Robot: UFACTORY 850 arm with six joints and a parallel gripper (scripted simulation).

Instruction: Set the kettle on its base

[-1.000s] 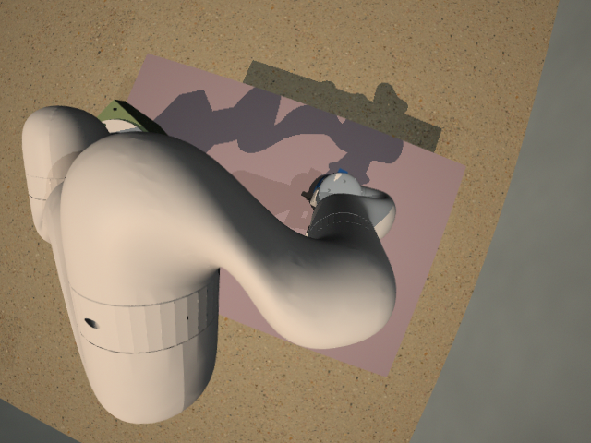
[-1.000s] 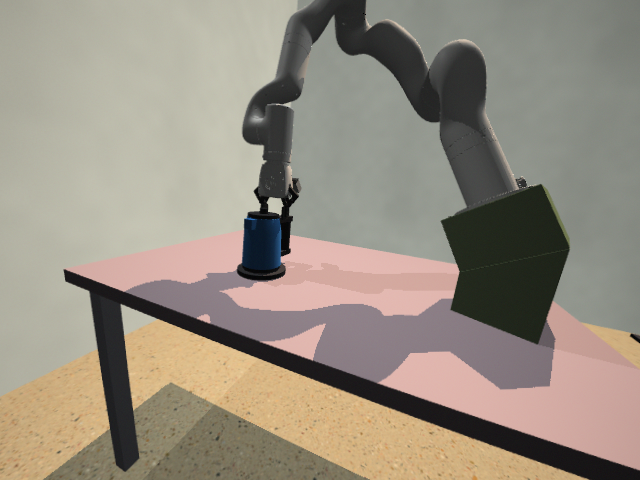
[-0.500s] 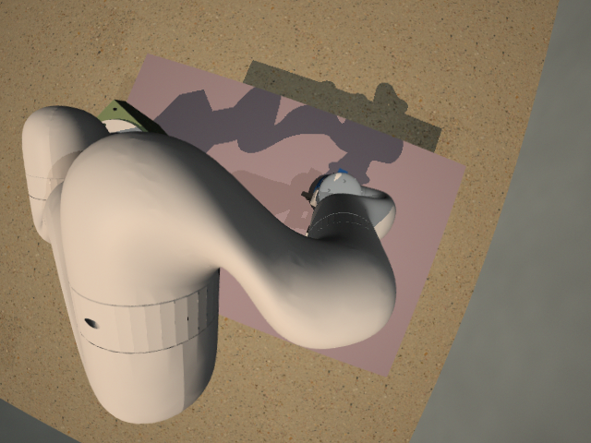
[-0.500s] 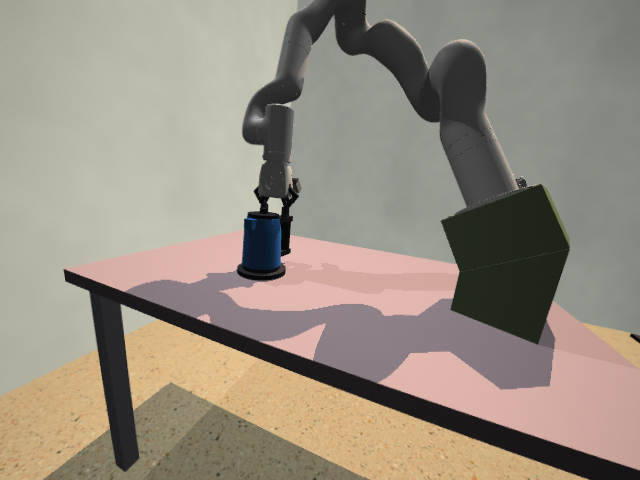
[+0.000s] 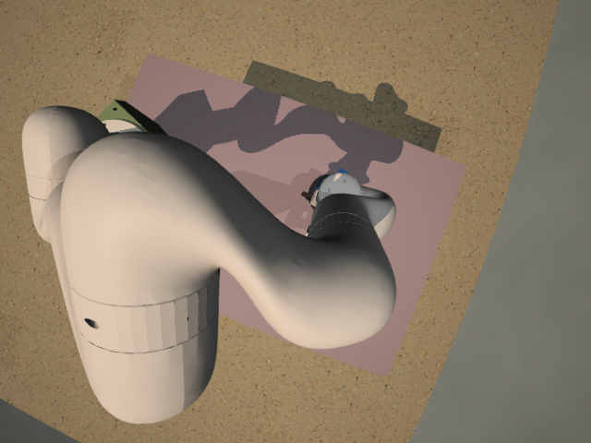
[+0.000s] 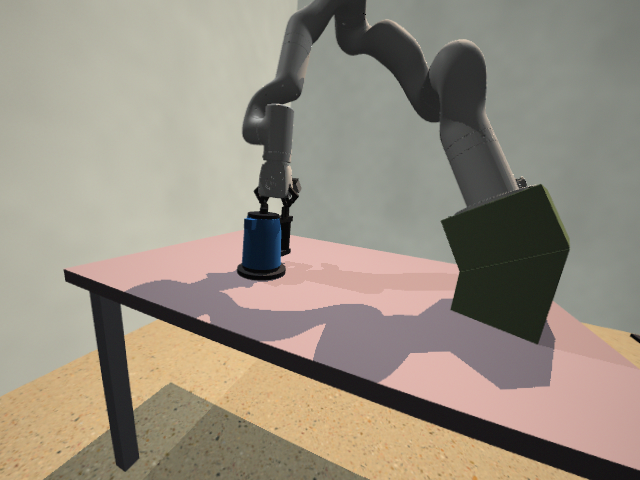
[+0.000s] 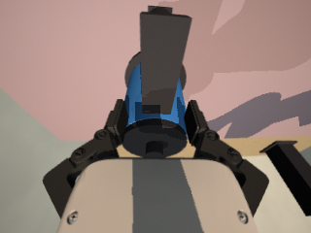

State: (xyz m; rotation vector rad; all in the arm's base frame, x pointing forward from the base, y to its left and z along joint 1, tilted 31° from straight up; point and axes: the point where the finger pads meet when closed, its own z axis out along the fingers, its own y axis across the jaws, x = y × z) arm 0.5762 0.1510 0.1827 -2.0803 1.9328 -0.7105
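Right now my hand is 70 mm above the blue kettle and 20 mm to the right of it. Round my hand: round black base (170 mm below, 60 mm to the left).
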